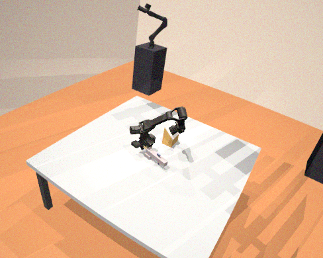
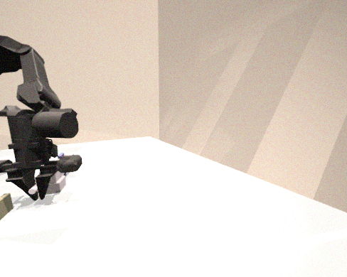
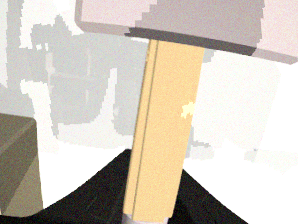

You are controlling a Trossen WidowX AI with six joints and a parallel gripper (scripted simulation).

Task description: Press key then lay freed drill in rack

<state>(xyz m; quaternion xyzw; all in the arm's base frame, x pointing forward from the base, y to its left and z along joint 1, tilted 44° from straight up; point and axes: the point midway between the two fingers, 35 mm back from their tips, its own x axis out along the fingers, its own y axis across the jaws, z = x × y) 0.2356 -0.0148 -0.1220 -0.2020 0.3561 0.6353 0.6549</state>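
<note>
The drill is 4 cm to the left of my gripper tip, 3 cm above it and 1 cm ahead of it. From my gripper tip the other things lie so: blue key: 16 cm to the left, 4 cm ahead, 4 cm above; then rack: 8 cm behind, 1 cm to the right.
</note>
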